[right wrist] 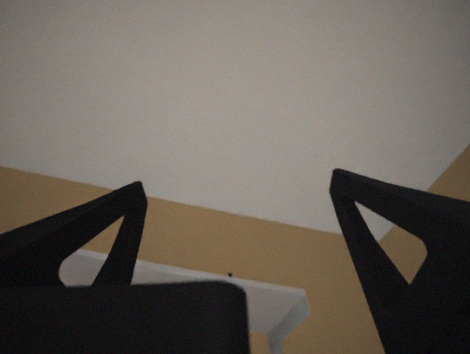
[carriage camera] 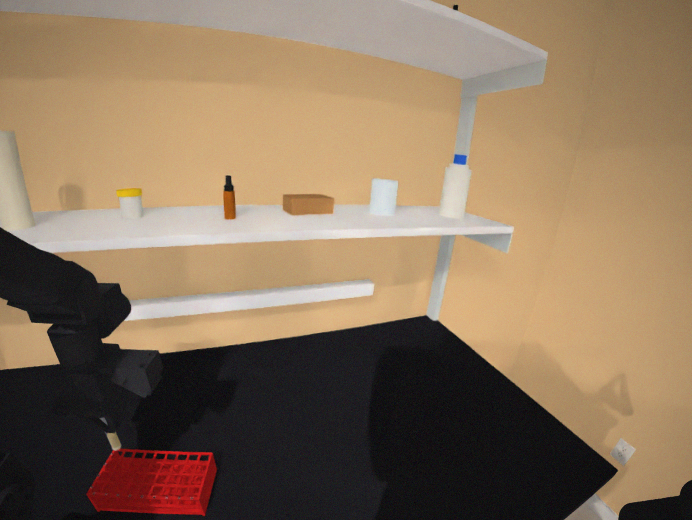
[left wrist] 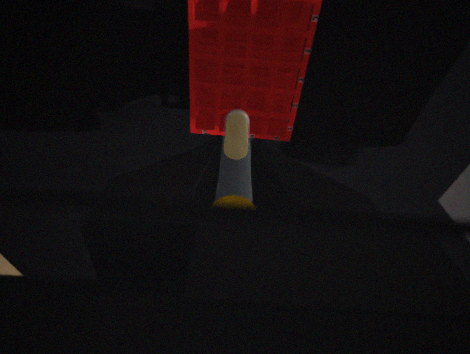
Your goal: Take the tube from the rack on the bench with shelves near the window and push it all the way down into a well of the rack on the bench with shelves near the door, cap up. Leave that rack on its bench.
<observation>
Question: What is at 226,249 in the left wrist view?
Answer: The left gripper.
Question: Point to a clear tube with yellow cap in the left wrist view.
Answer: At 234,188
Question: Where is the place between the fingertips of the left gripper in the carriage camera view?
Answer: At 113,428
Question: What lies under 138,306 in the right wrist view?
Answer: The right gripper.
</observation>
